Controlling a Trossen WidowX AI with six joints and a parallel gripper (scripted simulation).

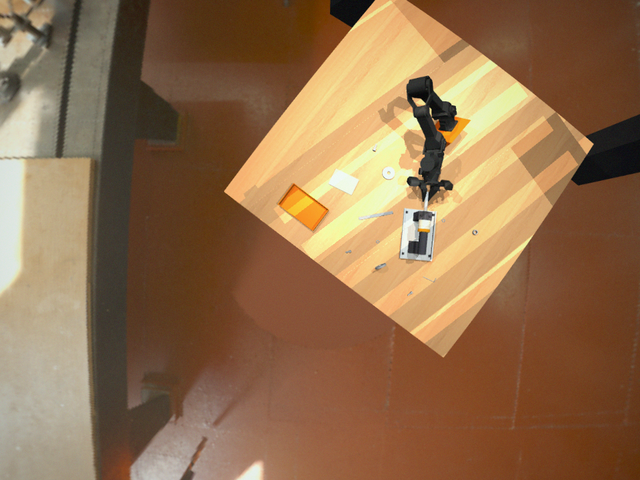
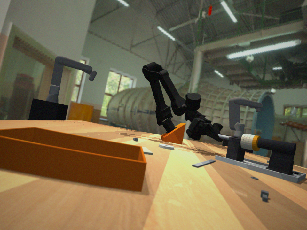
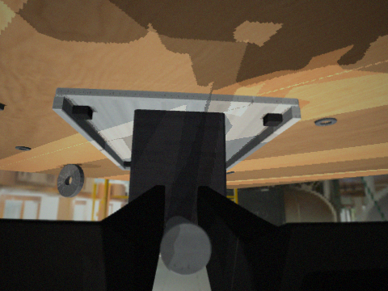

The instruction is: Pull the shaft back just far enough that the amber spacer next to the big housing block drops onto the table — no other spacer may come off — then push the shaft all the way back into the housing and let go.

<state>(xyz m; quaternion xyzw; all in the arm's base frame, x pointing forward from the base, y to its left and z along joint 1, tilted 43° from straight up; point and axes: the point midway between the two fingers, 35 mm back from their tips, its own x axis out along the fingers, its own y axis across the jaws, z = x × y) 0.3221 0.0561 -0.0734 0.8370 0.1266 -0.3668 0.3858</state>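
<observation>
My gripper tip is now 40 mm short of the grey shaft, 20 mm to the right of it and 20 mm below it. The rest, counted from my gripper tip: white ring (30 mm behind, 200 mm to the right, 60 mm below); then grey strip (170 mm ahead, 140 mm to the right, 60 mm below); then amber spacer (110 mm ahead, 60 mm to the left, 20 mm above).
</observation>
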